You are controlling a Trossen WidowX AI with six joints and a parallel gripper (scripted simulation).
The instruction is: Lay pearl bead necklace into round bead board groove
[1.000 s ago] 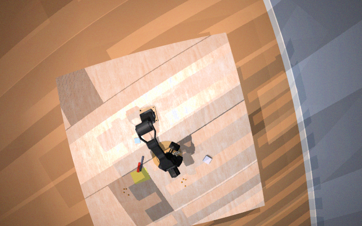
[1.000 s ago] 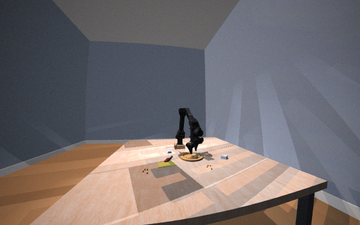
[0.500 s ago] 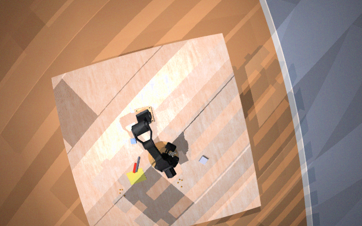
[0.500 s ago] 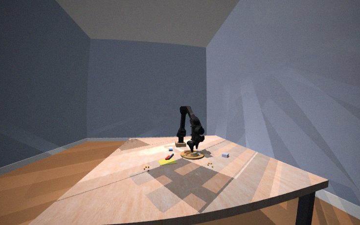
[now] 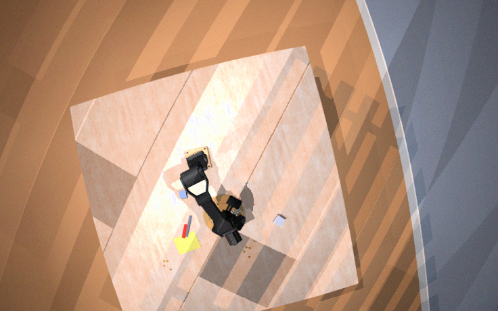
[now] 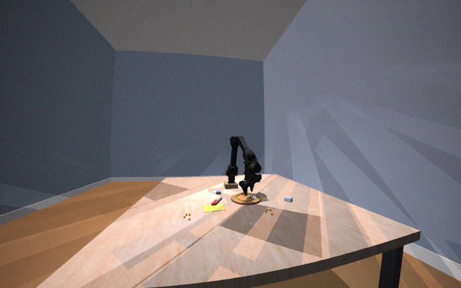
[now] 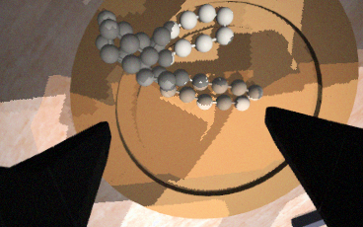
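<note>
The round bead board is 3 cm to the right of my gripper tip, 2 cm below it and 1 cm ahead of it. Also, from my gripper tip: grey block 21 cm to the left, 14 cm ahead, 2 cm below; then blue block 17 cm to the right, 16 cm behind, 2 cm below; then red marker 23 cm to the right, 3 cm below.
</note>
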